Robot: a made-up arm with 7 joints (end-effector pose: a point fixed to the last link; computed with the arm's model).
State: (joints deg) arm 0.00 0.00 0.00 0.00 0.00 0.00 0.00
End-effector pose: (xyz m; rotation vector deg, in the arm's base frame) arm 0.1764 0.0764 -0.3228 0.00 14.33 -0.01
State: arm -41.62 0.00 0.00 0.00 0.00 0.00 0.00
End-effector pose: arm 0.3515 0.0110 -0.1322 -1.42 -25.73 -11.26
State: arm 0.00 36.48 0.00 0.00 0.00 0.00 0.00
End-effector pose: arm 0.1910 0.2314 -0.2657 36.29 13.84 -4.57
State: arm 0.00 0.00 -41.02 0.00 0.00 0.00 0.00
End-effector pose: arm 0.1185 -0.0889 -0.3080 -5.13 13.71 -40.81
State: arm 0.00 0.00 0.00 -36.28 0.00 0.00 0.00
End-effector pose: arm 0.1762 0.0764 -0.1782 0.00 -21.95 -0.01
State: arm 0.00 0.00 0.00 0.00 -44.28 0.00 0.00
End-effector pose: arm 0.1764 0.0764 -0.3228 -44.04 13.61 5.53
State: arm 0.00 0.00 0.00 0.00 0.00 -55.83 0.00
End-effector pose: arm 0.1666 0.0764 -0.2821 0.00 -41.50 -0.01
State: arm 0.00 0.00 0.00 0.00 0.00 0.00 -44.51
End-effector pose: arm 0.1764 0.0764 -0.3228 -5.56 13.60 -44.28
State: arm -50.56 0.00 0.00 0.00 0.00 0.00 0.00
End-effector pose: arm 0.3675 -0.0051 -0.0782 -1.71 -34.34 -13.63
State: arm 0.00 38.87 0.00 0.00 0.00 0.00 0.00
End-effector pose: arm 0.1928 0.2398 -0.2587 38.67 13.77 -4.87
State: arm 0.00 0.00 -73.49 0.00 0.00 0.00 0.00
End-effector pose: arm 0.0050 -0.1660 -0.2790 -9.18 12.31 -73.10
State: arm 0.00 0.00 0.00 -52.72 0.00 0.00 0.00
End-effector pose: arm 0.1466 0.0764 -0.1188 0.00 -38.39 -0.01
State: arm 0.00 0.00 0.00 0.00 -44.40 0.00 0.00
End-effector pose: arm 0.1764 0.0764 -0.3228 -44.16 13.61 5.54
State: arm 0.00 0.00 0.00 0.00 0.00 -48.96 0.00
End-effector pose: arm 0.1699 0.0764 -0.2863 0.00 -34.63 -0.01
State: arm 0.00 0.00 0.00 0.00 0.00 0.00 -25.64
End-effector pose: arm 0.1764 0.0764 -0.3228 -3.20 14.09 -25.52
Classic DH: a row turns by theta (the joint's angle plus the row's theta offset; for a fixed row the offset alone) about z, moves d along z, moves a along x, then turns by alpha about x. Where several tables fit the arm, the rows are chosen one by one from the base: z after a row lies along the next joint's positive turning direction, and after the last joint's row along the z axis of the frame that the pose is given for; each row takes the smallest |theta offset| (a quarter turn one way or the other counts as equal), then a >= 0, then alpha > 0; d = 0 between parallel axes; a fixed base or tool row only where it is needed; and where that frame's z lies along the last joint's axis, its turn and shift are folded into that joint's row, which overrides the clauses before.
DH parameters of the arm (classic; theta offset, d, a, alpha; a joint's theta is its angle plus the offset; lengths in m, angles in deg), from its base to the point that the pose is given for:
base (fixed): -4.07 0 0 -74.51
joint 1: -75.12 0.0607 -0.0221 -90
joint 2: 74 0 -0.0092 90
joint 3: 90 -0.2495 0.0191 -90
joint 4: 90 0.0028 0.0151 90
joint 5: 0 0.187 0 -90
joint 6: -90 0 0.0447 90
joint 7: 0 0 0 0

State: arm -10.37 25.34 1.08 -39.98 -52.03 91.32 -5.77
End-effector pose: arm 0.1823 0.1060 -0.1748 -3.55 60.86 -44.32
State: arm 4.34 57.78 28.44 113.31 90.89 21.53 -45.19
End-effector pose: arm -0.1703 0.4385 -0.2159 13.64 178.06 -17.13
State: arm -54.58 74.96 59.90 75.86 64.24 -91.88 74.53
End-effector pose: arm 0.2120 0.4528 0.0137 42.50 -94.45 63.04
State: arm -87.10 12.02 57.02 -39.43 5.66 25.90 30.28
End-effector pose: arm 0.2090 0.2060 0.1207 -43.82 -72.58 67.71
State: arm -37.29 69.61 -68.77 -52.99 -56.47 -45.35 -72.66
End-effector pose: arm 0.1418 0.0694 -0.1007 -21.62 -46.03 -141.31
